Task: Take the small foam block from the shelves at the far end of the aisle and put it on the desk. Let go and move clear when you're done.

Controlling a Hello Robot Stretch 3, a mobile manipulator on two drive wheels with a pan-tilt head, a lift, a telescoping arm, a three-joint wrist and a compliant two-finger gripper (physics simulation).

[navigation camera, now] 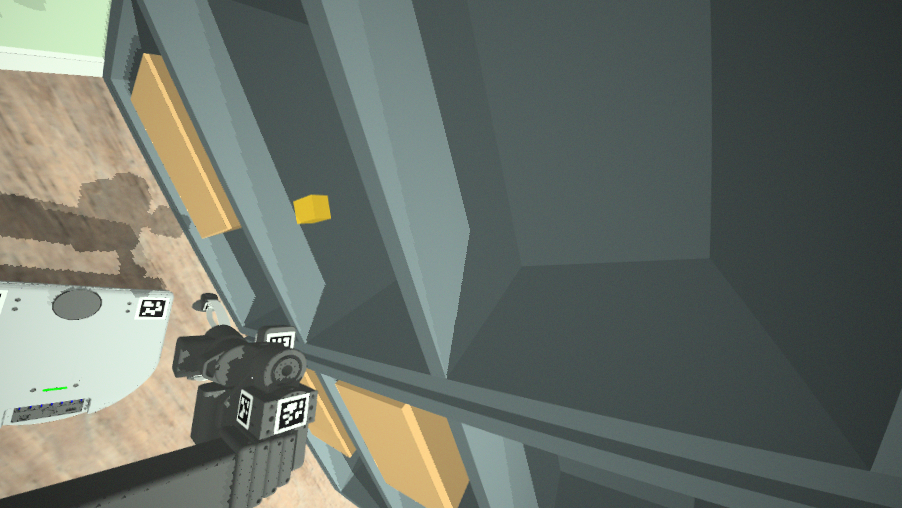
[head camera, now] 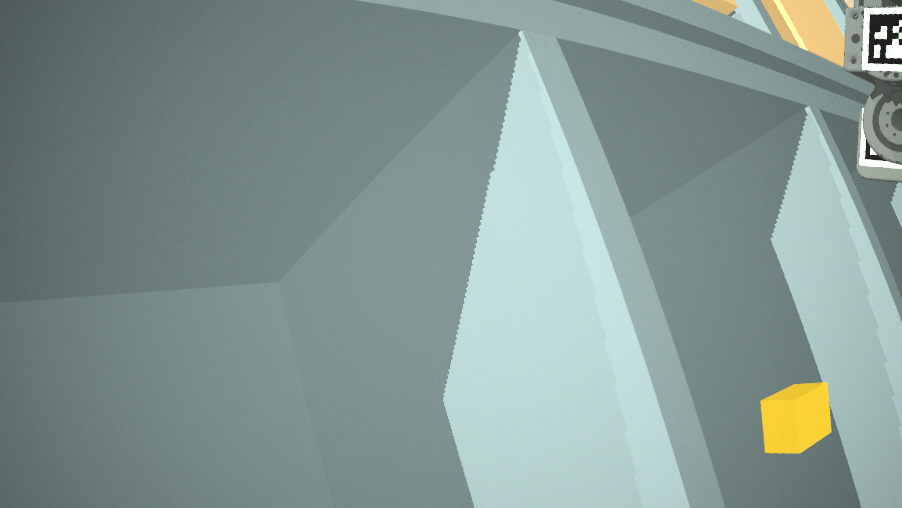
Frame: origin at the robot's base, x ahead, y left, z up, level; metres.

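Seen in the pictures: gripper, fingertip midpoint: [navigation camera: 200, 333]; robot's base, origin of the base link: [navigation camera: 78, 303].
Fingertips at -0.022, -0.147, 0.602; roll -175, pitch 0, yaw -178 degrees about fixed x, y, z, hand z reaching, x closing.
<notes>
Offsets run from my fingertips to a thing's top centre, as dx, dy, dz. Level surfaces: height alone.
The small foam block @[+0.303, -0.178, +0.022] [head camera: 796, 417] [navigation camera: 311, 209] is a yellow cube. It rests on a grey shelf board @[dz -0.069] [navigation camera: 233, 145], one level above a long cardboard box, and nothing touches it but the shelf. My gripper [navigation camera: 206, 303] is in the navigation view, low and left of the block, outside the shelf front and well apart from it. One curved finger shows, spread out from the wrist; the wrist hides most of the other. The gripper looks open and holds nothing visible. In the head view part of the wrist shows at the right edge. The desk does not show in either view.
The long cardboard box @[+0.517, -0.070, -0.256] [navigation camera: 183, 148] lies below the block's level. A shelf upright [navigation camera: 568, 413] runs close beside my wrist, with more cardboard boxes @[-0.273, -0.580, +0.202] [navigation camera: 403, 441] beyond it. Another board [head camera: 542, 302] [navigation camera: 410, 138] spans above the block. My base [navigation camera: 82, 353] stands on the wooden floor.
</notes>
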